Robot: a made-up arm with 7 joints. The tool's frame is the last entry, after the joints.
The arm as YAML. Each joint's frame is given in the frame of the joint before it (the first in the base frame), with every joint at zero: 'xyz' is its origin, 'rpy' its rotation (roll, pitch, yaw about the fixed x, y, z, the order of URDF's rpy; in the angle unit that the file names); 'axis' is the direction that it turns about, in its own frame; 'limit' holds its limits. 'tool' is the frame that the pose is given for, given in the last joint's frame.
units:
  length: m
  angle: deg
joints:
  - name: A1
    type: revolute
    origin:
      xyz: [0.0, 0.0, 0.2]
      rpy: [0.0, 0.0, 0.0]
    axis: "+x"
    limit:
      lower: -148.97
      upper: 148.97
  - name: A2
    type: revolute
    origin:
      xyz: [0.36, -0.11, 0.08]
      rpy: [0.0, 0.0, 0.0]
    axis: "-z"
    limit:
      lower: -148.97
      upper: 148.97
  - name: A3
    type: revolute
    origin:
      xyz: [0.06, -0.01, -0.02]
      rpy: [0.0, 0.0, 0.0]
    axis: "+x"
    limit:
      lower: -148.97
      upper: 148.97
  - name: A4
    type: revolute
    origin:
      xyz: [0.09, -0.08, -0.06]
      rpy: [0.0, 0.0, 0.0]
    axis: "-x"
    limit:
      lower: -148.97
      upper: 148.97
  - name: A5
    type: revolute
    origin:
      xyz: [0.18, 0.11, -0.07]
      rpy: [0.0, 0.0, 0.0]
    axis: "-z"
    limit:
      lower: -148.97
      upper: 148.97
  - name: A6
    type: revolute
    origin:
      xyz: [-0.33, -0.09, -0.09]
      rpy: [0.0, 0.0, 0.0]
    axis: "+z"
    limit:
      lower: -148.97
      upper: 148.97
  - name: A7
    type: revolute
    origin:
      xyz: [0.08, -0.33, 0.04]
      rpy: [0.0, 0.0, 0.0]
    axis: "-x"
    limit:
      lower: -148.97
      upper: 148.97
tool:
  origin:
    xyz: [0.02, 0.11, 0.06]
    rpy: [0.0, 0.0, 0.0]
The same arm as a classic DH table. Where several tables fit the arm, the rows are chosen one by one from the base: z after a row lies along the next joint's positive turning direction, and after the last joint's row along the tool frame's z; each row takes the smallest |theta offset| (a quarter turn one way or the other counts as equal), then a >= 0, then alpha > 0; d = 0 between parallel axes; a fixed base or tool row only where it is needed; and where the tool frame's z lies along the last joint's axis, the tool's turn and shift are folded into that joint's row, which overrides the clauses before.
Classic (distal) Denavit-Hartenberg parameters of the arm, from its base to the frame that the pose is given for. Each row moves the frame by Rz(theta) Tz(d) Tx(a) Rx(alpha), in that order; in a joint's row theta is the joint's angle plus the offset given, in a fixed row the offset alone. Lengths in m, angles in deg.
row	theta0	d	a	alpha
base (fixed)	90	0.2	0	90
A1	0	0.36	-0.11	90
A2	0	-0.06	-0.01	-90
A3	36.87	0	-0.1	180
A4	36.87	-0.33	0.11	-90
A5	74.74	0	-0.3421	180
A6	74.74	-0.12	-0.33	-90
A7	0	-0.1	0.11	90
tool (fixed)	-90	0.06	0	0
Joint limits (deg, base to tool): -148.97..148.97 -148.97..148.97 -148.97..148.97 -148.97..148.97 -148.97..148.97 -148.97..148.97 -148.97..148.97

